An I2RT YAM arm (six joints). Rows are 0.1 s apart.
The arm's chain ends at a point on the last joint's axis. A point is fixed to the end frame.
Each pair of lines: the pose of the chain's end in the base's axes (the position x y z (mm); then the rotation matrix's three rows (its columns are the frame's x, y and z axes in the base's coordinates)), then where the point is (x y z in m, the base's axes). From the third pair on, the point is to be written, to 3 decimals.
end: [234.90 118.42 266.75], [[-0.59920 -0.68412 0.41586], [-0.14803 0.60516 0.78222], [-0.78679 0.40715 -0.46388]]
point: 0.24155 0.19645 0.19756
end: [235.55 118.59 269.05], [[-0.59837 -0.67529 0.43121], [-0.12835 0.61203 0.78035], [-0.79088 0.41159 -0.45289]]
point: 0.24383 0.19731 0.20082
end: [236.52 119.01 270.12], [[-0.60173 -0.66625 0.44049], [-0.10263 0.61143 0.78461], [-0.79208 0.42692 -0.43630]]
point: 0.246 0.199 0.204
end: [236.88 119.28 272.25], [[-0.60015 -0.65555 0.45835], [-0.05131 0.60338 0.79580], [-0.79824 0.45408 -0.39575]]
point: 0.248 0.202 0.210
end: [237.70 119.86 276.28], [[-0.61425 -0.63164 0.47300], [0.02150 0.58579 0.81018], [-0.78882 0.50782 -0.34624]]
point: 0.250 0.207 0.220
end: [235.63 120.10 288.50], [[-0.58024 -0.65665 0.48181], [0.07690 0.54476 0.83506], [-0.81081 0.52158 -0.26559]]
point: 0.250 0.211 0.239
